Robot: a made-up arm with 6 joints. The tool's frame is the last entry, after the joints.
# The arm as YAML. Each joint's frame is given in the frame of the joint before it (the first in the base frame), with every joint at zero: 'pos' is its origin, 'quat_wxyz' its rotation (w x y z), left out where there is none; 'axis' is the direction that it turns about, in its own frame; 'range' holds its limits. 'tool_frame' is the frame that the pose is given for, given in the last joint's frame.
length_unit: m
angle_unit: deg
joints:
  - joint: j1
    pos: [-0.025, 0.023, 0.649]
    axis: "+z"
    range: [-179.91, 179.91]
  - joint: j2
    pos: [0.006, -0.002, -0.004]
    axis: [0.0, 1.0, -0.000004]
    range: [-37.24, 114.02]
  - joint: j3
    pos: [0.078, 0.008, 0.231]
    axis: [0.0, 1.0, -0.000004]
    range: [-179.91, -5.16]
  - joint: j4
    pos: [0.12, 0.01, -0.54]
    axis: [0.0, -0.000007, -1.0]
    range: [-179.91, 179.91]
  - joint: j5
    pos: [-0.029, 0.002, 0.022]
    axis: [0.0, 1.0, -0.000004]
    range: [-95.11, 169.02]
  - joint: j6
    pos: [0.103, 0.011, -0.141]
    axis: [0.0, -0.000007, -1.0]
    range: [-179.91, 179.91]
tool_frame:
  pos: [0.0, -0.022, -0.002]
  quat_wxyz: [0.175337, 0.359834, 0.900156, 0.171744]
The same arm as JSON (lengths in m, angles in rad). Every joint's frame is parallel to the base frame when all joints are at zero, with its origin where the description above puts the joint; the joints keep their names.
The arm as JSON. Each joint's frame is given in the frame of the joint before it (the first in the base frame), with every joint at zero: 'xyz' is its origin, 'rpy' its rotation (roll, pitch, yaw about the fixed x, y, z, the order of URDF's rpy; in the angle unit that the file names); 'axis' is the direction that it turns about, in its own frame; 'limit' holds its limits. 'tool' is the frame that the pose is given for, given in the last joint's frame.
{
  "units": {
    "length": "m",
    "angle": "rad"
  },
  "joints": [
    {
      "name": "j1",
      "type": "revolute",
      "origin": {
        "xyz": [
          -0.025,
          0.023,
          0.649
        ],
        "rpy": [
          0.0,
          0.0,
          0.0
        ]
      },
      "axis": "+z",
      "limit": {
        "lower": -3.14,
        "upper": 3.14
      }
    },
    {
      "name": "j2",
      "type": "revolute",
      "origin": {
        "xyz": [
          0.006,
          -0.002,
          -0.004
        ],
        "rpy": [
          0.0,
          0.0,
          0.0
        ]
      },
      "axis": "+y",
      "limit": {
        "lower": -0.65,
        "upper": 1.99
      }
    },
    {
      "name": "j3",
      "type": "revolute",
      "origin": {
        "xyz": [
          0.078,
          0.008,
          0.231
        ],
        "rpy": [
          0.0,
          0.0,
          0.0
        ]
      },
      "axis": "+y",
      "limit": {
        "lower": -3.14,
        "upper": -0.0901
      }
    },
    {
      "name": "j4",
      "type": "revolute",
      "origin": {
        "xyz": [
          0.12,
          0.01,
          -0.54
        ],
        "rpy": [
          0.0,
          0.0,
          0.0
        ]
      },
      "axis": "-z",
      "limit": {
        "lower": -3.14,
        "upper": 3.14
      }
    },
    {
      "name": "j5",
      "type": "revolute",
      "origin": {
        "xyz": [
          -0.029,
          0.002,
          0.022
        ],
        "rpy": [
          0.0,
          0.0,
          0.0
        ]
      },
      "axis": "+y",
      "limit": {
        "lower": -1.66,
        "upper": 2.95
      }
    },
    {
      "name": "j6",
      "type": "revolute",
      "origin": {
        "xyz": [
          0.103,
          0.011,
          -0.141
        ],
        "rpy": [
          0.0,
          0.0,
          0.0
        ]
      },
      "axis": "-z",
      "limit": {
        "lower": -3.14,
        "upper": 3.14
      }
    }
  ],
  "tool": {
    "origin": {
      "xyz": [
        0.0,
        -0.022,
        -0.002
      ],
      "rpy": [
        2.6819,
        0.1933,
        2.3357
      ]
    }
  }
}

